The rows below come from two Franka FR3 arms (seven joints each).
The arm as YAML. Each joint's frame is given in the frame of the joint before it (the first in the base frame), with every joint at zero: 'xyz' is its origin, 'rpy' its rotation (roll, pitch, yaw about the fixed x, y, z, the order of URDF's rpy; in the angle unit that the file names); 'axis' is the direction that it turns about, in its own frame. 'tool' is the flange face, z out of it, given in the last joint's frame.
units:
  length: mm
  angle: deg
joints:
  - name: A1
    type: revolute
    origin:
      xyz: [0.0, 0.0, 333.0]
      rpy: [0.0, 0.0, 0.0]
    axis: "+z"
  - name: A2
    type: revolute
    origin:
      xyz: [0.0, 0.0, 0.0]
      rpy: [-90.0, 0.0, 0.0]
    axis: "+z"
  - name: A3
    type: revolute
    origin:
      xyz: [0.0, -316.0, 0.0]
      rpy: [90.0, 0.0, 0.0]
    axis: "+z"
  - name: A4
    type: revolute
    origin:
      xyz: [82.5, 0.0, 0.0]
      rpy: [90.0, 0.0, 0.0]
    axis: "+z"
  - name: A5
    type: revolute
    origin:
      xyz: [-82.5, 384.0, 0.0]
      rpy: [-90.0, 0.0, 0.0]
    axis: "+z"
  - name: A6
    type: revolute
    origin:
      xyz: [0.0, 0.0, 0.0]
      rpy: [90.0, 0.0, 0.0]
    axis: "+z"
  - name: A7
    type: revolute
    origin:
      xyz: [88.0, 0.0, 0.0]
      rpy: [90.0, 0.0, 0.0]
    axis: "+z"
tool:
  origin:
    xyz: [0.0, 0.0, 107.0]
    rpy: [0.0, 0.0, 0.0]
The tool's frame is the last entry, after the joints.
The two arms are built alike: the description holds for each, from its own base.
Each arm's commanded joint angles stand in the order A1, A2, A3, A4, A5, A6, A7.
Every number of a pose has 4 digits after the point.
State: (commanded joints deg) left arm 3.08 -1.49 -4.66 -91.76 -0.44 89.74 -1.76; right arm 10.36 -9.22 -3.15 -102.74 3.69 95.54 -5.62
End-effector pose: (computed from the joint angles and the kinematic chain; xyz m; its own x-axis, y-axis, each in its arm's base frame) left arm 0.5454 -0.0165 0.6239 0.9999 0.0032 -0.0095 0.0032 -1.0000 0.0053; right arm 0.5064 0.0683 0.6132 0.9755 0.2160 0.0417 0.2185 -0.9734 -0.0693
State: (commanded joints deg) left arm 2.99 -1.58 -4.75 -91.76 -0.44 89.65 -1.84; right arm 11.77 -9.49 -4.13 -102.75 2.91 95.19 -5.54
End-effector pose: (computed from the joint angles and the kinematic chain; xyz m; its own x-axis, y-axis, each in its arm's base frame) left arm 0.5447 -0.0182 0.6246 1.0000 0.0014 -0.0095 0.0015 -1.0000 0.0051; right arm 0.5042 0.0698 0.6148 0.9738 0.2238 0.0390 0.2258 -0.9724 -0.0591
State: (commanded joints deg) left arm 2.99 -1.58 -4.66 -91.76 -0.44 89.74 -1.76; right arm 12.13 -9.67 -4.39 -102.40 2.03 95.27 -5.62
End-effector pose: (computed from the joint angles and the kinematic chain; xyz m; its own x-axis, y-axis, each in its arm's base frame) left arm 0.5449 -0.0173 0.6247 1.0000 0.0016 -0.0079 0.0016 -1.0000 0.0052; right arm 0.5039 0.0688 0.6193 0.9724 0.2281 0.0482 0.2302 -0.9722 -0.0437
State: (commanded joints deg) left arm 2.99 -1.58 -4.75 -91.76 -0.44 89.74 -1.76; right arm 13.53 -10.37 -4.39 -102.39 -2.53 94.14 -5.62
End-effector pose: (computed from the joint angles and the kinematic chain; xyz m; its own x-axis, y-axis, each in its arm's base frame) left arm 0.5449 -0.0182 0.6247 1.0000 0.0000 -0.0079 0.0001 -1.0000 0.0052; right arm 0.4979 0.0722 0.6237 0.9655 0.2584 0.0333 0.2573 -0.9657 0.0338
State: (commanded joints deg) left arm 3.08 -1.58 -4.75 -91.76 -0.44 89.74 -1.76; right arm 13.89 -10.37 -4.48 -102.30 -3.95 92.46 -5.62
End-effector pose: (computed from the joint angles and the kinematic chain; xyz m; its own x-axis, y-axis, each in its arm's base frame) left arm 0.5449 -0.0174 0.6247 1.0000 0.0016 -0.0079 0.0016 -1.0000 0.0052; right arm 0.4950 0.0714 0.6219 0.9648 0.2631 0.0032 0.2626 -0.9633 0.0554
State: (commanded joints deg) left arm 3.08 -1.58 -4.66 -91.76 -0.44 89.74 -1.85; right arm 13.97 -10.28 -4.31 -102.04 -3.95 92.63 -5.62
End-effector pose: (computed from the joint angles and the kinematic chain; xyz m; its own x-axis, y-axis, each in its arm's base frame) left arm 0.5450 -0.0165 0.6247 1.0000 0.0047 -0.0079 0.0048 -1.0000 0.0052; right arm 0.4956 0.0738 0.6235 0.9635 0.2674 0.0091 0.2665 -0.9622 0.0566
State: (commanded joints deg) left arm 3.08 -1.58 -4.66 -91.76 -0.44 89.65 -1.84; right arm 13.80 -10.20 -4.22 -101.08 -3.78 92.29 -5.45
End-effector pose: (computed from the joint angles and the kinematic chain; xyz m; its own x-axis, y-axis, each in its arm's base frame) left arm 0.5448 -0.0165 0.6246 0.9999 0.0045 -0.0095 0.0046 -1.0000 0.0051; right arm 0.4959 0.0734 0.6303 0.9647 0.2625 0.0189 0.2612 -0.9637 0.0550
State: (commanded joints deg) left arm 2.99 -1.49 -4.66 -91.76 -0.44 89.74 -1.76; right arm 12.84 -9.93 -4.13 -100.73 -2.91 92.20 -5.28
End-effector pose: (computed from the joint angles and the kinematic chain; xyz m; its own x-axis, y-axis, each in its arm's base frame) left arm 0.5454 -0.0173 0.6239 1.0000 0.0016 -0.0095 0.0016 -1.0000 0.0053; right arm 0.4981 0.0678 0.6306 0.9695 0.2443 0.0203 0.2434 -0.9691 0.0404
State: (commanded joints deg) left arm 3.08 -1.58 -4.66 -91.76 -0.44 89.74 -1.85; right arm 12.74 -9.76 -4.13 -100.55 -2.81 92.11 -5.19
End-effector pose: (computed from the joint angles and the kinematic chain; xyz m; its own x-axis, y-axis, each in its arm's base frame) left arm 0.5450 -0.0165 0.6247 1.0000 0.0047 -0.0079 0.0048 -1.0000 0.0052; right arm 0.4990 0.0673 0.6305 0.9704 0.2409 0.0192 0.2401 -0.9700 0.0387
